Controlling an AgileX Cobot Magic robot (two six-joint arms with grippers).
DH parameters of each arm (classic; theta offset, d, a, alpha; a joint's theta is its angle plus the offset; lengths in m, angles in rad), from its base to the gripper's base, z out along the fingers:
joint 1: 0 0.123 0 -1.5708
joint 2: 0.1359 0 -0.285 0
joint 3: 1.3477 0 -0.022 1.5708
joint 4: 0 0.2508 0 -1.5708
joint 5: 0 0 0.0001 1.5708
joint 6: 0 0.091 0 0
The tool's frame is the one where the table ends.
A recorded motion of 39 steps. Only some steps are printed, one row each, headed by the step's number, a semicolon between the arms.
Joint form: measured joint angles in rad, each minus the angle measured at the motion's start. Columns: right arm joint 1, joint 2, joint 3, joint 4, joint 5, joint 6; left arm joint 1, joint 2, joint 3, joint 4, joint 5, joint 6.
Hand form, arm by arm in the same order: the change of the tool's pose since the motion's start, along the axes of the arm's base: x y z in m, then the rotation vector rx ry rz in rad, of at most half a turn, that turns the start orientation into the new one. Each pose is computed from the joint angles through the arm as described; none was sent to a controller.
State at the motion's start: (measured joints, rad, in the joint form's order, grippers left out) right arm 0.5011 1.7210 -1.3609 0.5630 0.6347 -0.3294; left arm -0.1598 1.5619 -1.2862 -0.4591 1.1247 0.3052
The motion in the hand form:
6: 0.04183 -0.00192 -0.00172 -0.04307 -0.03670 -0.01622; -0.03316 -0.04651 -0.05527 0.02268 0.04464 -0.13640
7: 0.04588 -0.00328 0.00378 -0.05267 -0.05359 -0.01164; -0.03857 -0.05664 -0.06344 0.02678 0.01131 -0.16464
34: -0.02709 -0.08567 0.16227 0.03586 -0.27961 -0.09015; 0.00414 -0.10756 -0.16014 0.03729 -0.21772 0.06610
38: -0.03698 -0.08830 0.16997 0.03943 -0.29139 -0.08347; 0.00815 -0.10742 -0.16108 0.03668 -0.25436 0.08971
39: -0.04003 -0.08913 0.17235 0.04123 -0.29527 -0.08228; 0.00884 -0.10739 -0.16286 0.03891 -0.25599 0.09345
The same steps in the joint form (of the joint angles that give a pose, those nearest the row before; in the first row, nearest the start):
6: -0.0476 0.1239 -0.1687 -0.0635 0.0360 0.0029; -0.1818 -0.0014 0.2203 -0.0240 -0.1727 0.0413
7: -0.0537 0.1305 -0.1995 -0.0816 0.0513 0.0029; -0.2248 -0.0014 0.2559 -0.0293 -0.2398 0.0598
34: -0.2015 -0.2306 -0.3181 -0.1145 0.2951 0.0531; -0.3732 0.3120 0.3047 -0.1564 -0.9161 0.0371
38: -0.2015 -0.2587 -0.3181 -0.1145 0.3125 0.0539; -0.3742 0.3200 0.3047 -0.1629 -0.9662 0.0384
39: -0.2014 -0.2674 -0.3181 -0.1145 0.3171 0.0549; -0.3742 0.3257 0.3047 -0.1640 -0.9738 0.0383

